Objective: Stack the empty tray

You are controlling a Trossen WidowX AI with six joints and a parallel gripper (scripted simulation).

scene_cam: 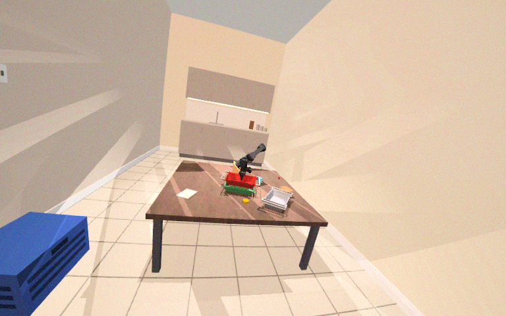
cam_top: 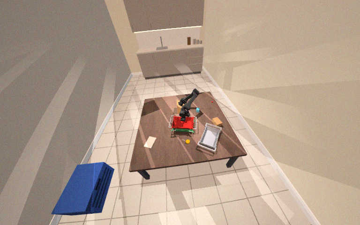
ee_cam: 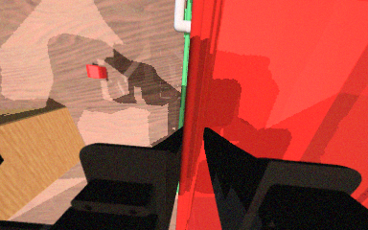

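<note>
My gripper tip is 7 cm short of the red tray, 3 cm to the left of it and 3 cm below it. Also, from my gripper tip: cyan cube: 20 cm behind, 28 cm to the left, 6 cm below; small red block: 12 cm behind, 9 cm to the left, 8 cm below; yellow disc: 30 cm ahead, 3 cm to the right, 8 cm below.
</note>
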